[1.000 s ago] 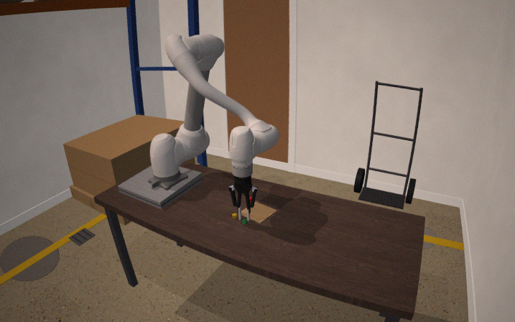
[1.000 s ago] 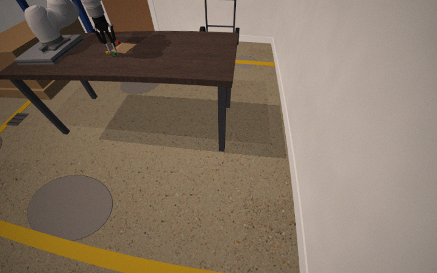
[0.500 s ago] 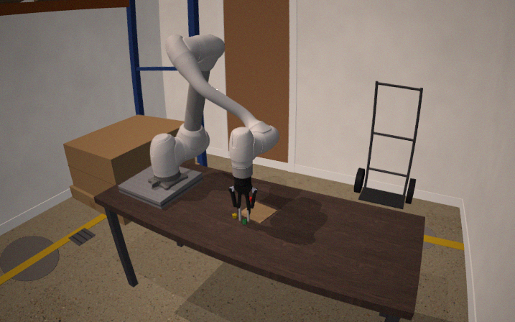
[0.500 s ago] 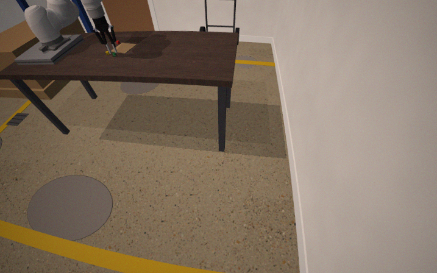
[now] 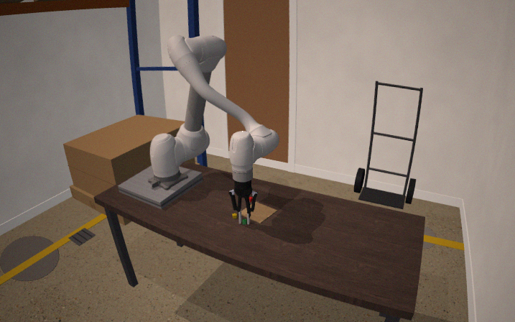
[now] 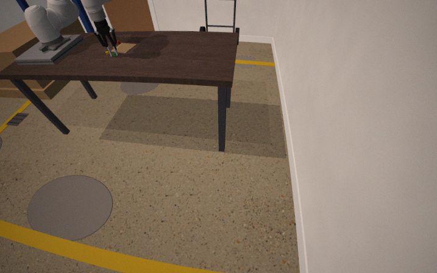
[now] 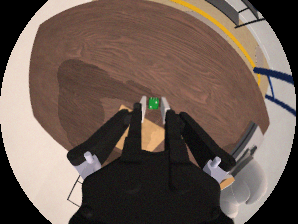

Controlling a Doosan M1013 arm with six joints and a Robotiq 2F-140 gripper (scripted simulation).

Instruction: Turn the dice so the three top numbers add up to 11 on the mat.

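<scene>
Right now my hand is 3 cm above the green die. Round my hand: red die (19 cm to the left, 10 cm behind, 3 cm below); then tan mat (12 cm to the left, 4 cm below); then yellow die (7 cm behind, 3 cm below, 1 cm to the left).
</scene>
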